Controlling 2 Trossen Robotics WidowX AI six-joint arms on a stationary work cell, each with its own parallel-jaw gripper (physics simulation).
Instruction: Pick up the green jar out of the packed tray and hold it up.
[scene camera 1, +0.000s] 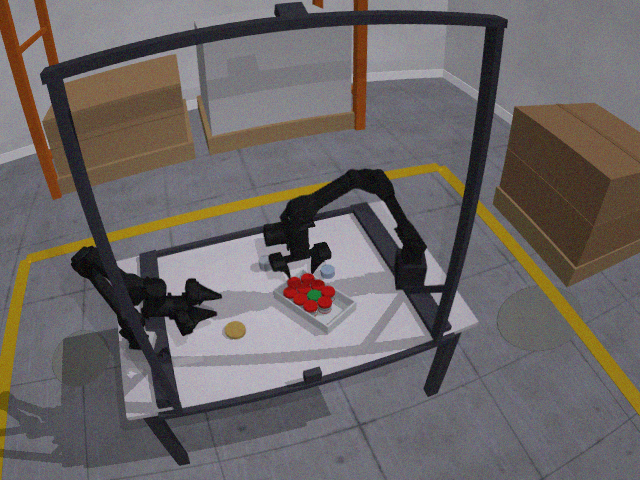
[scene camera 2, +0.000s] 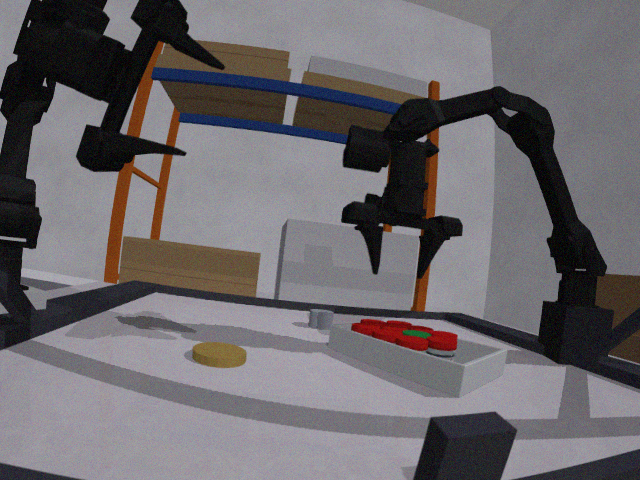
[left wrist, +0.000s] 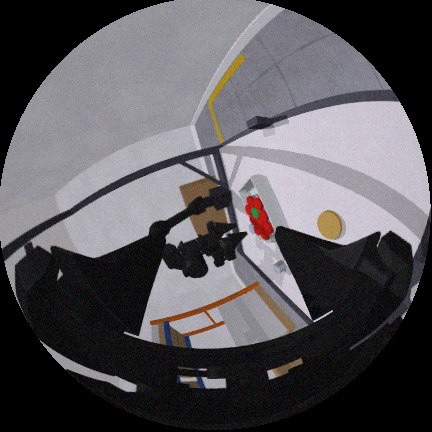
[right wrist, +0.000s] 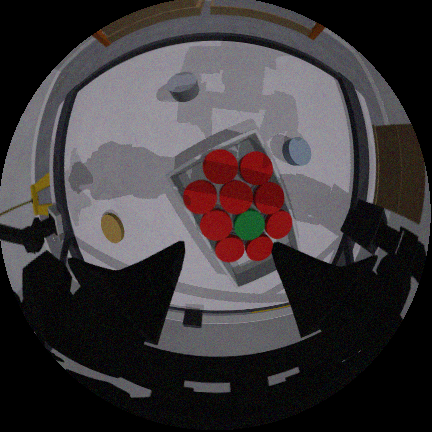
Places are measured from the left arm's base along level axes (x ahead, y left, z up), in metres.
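Where they show: left gripper, fingertip midpoint: (scene camera 1: 219, 305) (scene camera 2: 203, 110) (left wrist: 221, 234); right gripper, fingertip midpoint: (scene camera 1: 300, 275) (scene camera 2: 397, 276) (left wrist: 241, 228) (right wrist: 229, 247); left arm's base, link origin: (right wrist: 52, 223); right arm's base, link origin: (scene camera 1: 411, 258) (scene camera 2: 576, 305) (left wrist: 212, 199) (right wrist: 378, 233).
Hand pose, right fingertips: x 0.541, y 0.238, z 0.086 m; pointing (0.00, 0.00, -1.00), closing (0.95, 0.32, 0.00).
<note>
Things, the pixels of their top centre, and the offset from my right fingertips.
- green-topped jar, top centre: (right wrist: 249, 225) (scene camera 2: 416, 333) (scene camera 1: 314, 294) (left wrist: 254, 212) dx +0.041, dy -0.003, dz -0.084 m
- light grey tray, top centre: (right wrist: 248, 224) (scene camera 2: 416, 337) (scene camera 1: 314, 296) (left wrist: 255, 211) dx +0.042, dy -0.003, dz -0.091 m
- yellow disc, top centre: (scene camera 2: 219, 349) (right wrist: 109, 229) (left wrist: 327, 225) (scene camera 1: 235, 329) dx -0.219, dy -0.129, dz -0.120 m
- bluish cylinder, top centre: (right wrist: 300, 150) (scene camera 1: 327, 269) dx +0.087, dy +0.143, dz -0.108 m
- greyer cylinder, top centre: (right wrist: 180, 80) (scene camera 2: 322, 311) (scene camera 1: 265, 259) (left wrist: 276, 268) dx -0.137, dy +0.183, dz -0.097 m
The green-topped jar (scene camera 1: 314, 295) (scene camera 2: 416, 334) (left wrist: 255, 213) (right wrist: 249, 225) stands in the light grey tray (scene camera 1: 327, 327) (scene camera 2: 408, 364) (right wrist: 250, 275), closely surrounded by several red-topped jars (scene camera 1: 310, 306) (scene camera 2: 412, 342) (right wrist: 236, 197). Its sides are hidden. My right gripper (scene camera 1: 300, 272) (scene camera 2: 398, 274) (right wrist: 229, 247) is open and empty, pointing down above the tray. In the right wrist view the green top lies beyond the fingertips, nearer the right-hand finger in the picture. My left gripper (scene camera 1: 218, 304) (scene camera 2: 204, 110) is open and empty, raised at the left, away from the tray.
A yellow disc (scene camera 1: 235, 329) (scene camera 2: 219, 354) (left wrist: 329, 224) (right wrist: 112, 228) lies left of the tray. A bluish cylinder (scene camera 1: 327, 271) (right wrist: 299, 151) stands close behind the tray, and a greyer cylinder (scene camera 1: 264, 262) (right wrist: 183, 86) stands farther left. Dark frame posts (scene camera 1: 478, 155) rise around the table.
</note>
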